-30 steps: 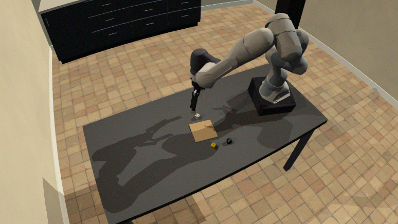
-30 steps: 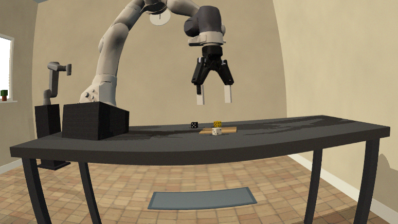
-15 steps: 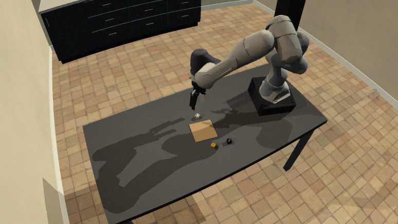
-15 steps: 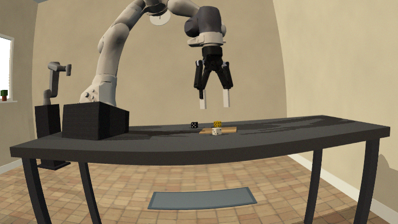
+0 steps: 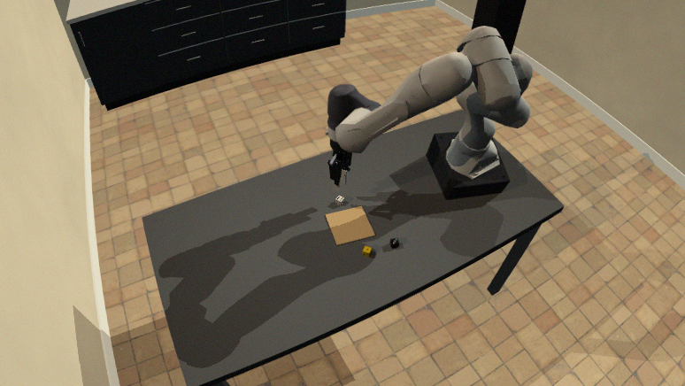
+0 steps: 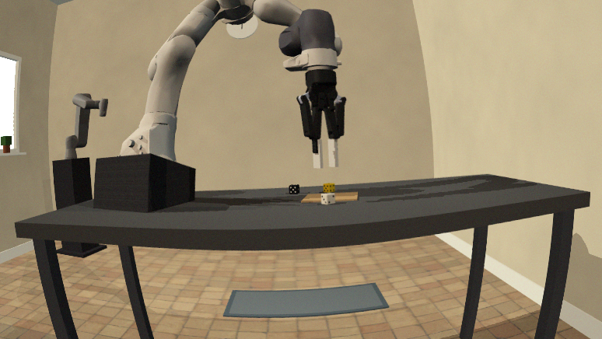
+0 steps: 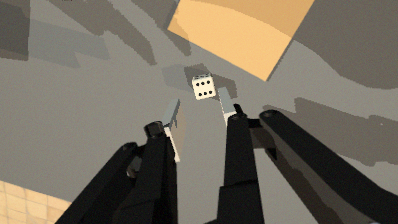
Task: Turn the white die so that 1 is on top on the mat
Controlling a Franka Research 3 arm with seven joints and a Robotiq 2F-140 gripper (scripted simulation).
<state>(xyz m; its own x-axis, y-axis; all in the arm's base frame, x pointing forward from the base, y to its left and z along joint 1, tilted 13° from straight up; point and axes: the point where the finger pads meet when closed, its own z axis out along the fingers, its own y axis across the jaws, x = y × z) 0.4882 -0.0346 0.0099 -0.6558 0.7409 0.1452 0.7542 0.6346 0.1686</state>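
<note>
The white die is 11 cm below my hand. From my hand the other things lie so: tan mat: 12 cm below, 11 cm to the left; yellow die: 25 cm to the left, 11 cm below, 1 cm behind; black die: 24 cm to the left, 12 cm behind, 11 cm below.
</note>
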